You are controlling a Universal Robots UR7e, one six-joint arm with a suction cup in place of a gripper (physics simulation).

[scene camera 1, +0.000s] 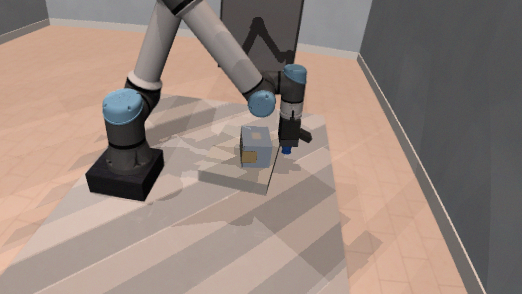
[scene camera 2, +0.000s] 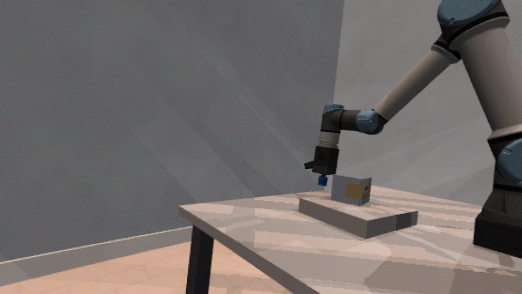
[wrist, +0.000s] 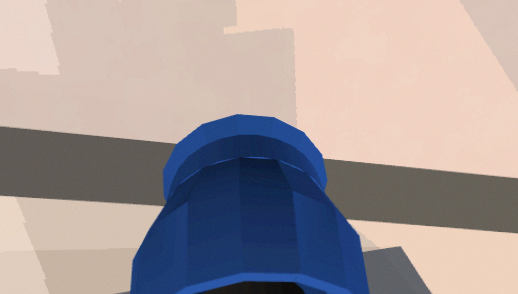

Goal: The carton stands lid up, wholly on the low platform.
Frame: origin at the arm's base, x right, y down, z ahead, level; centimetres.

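Seen in the pictures: hand, tool point: (scene camera 1: 286, 151) (scene camera 2: 322, 184) (wrist: 246, 189); arm's base, link origin: (scene camera 1: 130, 161) (scene camera 2: 521, 222).
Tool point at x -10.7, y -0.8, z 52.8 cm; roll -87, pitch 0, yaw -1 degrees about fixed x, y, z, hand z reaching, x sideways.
Offsets run from my tool point to a thing's top centre. "spot": to the spot under its first point. Level surfaces: height alone.
The blue-grey carton {dx -0.4, dy -5.5, dz -11.4 cm} (scene camera 1: 263, 154) (scene camera 2: 340, 190) stands upright on the low grey platform {dx -3.4, dy +3.4, dz -15.0 cm} (scene camera 1: 232, 180) (scene camera 2: 345, 222), near the platform's right edge in scene camera 1. Its top bears a small pale square patch, and an orange label shows on its side. I cannot tell for sure which face is the lid. My blue suction cup (scene camera 1: 286, 150) (scene camera 2: 322, 181) points down beside the carton, apart from it, with nothing on it. In the wrist view, the cup (wrist: 245, 126) hides much of the scene; the platform's side {spot: dx -6.6, dy +5.4, dz -1.9 cm} (wrist: 75, 167) runs behind it, and part of the carton (wrist: 397, 267) shows low at right.
The striped table {dy +8.2 cm} (scene camera 1: 200, 250) (scene camera 2: 235, 217) bears the platform and the arm's black base (scene camera 1: 122, 177) (scene camera 2: 492, 232). The table's right edge lies beyond the cup in scene camera 1. A dark upright panel (scene camera 1: 272, 12) stands behind the table, and a dark wall (scene camera 1: 450, 100) rises at the right.
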